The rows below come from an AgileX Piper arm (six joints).
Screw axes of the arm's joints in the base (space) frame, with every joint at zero. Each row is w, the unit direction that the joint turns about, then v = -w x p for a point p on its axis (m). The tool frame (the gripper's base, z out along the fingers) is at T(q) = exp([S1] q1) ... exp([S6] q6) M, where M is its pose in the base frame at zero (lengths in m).
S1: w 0 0 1 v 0 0 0
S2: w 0 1 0 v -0.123 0 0
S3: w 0 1 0 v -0.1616 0 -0.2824
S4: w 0.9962 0 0.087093 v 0 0.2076 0
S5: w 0 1 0 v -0.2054 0 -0.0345
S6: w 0.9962 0 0.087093 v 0 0.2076 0
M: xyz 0.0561 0 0.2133 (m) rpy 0 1.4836 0 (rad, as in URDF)
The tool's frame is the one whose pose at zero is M.
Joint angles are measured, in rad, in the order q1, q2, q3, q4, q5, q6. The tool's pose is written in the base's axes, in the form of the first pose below.
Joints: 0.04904, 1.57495, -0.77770, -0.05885, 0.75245, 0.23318
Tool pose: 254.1 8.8 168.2 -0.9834 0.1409 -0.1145 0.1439 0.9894 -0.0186
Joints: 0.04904, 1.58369, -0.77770, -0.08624, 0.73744, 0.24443
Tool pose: 256.0 7.3 166.2 -0.9835 0.1312 -0.1246 0.1366 0.9900 -0.0357
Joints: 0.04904, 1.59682, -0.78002, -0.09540, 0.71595, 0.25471
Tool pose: 259.1 7.0 163.5 -0.9817 0.1333 -0.1363 0.1396 0.9895 -0.0379
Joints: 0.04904, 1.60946, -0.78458, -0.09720, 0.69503, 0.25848
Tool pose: 262.5 7.2 161.5 -0.9797 0.1345 -0.1488 0.1411 0.9894 -0.0349
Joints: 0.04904, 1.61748, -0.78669, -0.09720, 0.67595, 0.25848
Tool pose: 265.1 7.5 160.0 -0.9778 0.1334 -0.1613 0.1402 0.9896 -0.0312
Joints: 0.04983, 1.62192, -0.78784, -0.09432, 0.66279, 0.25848
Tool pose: 266.6 8.0 159.3 -0.9762 0.1342 -0.1703 0.1407 0.9897 -0.0265
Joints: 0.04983, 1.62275, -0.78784, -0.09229, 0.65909, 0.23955
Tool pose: 267.0 8.2 159.1 -0.9781 0.1169 -0.1722 0.1234 0.9920 -0.0275
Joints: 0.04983, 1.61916, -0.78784, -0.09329, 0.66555, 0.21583
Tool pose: 266.3 8.0 160.0 -0.9812 0.0929 -0.1689 0.0998 0.9945 -0.0331
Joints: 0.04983, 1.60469, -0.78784, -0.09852, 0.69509, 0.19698
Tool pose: 263.1 7.4 163.4 -0.9854 0.0717 -0.1543 0.0793 0.9959 -0.0440
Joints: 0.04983, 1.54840, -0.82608, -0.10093, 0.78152, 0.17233
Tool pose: 261.4 6.6 185.6 -0.9854 0.0511 -0.1623 0.0606 0.9967 -0.0541
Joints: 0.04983, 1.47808, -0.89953, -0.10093, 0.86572, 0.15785
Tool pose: 263.3 6.1 220.3 -0.9744 0.0434 -0.2206 0.0568 0.9969 -0.0548
